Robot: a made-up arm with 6 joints. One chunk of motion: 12 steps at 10 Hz.
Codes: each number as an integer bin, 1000 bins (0 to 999) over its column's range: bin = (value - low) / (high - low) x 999, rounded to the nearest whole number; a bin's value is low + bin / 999 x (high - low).
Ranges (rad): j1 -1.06..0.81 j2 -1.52..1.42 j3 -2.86..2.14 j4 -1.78..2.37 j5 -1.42..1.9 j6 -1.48..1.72
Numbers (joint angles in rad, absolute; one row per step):
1: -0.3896 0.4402 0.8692 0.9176 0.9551 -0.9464
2: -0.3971 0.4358 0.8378 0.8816 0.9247 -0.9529
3: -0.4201 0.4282 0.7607 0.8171 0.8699 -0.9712
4: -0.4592 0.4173 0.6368 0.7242 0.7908 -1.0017
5: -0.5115 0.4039 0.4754 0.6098 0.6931 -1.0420
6: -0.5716 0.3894 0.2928 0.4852 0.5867 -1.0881
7: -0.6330 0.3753 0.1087 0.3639 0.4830 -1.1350
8: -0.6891 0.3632 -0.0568 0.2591 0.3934 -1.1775
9: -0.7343 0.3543 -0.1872 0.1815 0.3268 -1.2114
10: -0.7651 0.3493 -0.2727 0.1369 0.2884 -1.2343
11: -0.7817 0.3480 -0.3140 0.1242 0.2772 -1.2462
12: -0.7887 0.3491 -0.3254 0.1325 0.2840 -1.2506
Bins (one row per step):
1: 358 666 745 649 715 167
2: 354 665 739 641 706 165
3: 342 662 723 625 689 159
4: 321 658 699 603 665 149
5: 293 654 666 575 636 137
6: 261 649 630 545 604 122
7: 228 644 593 516 573 108
8: 198 640 560 491 546 94
9: 174 637 534 472 526 84
10: 158 635 517 461 514 77
11: 149 635 509 458 511 73
12: 145 635 506 460 513 72

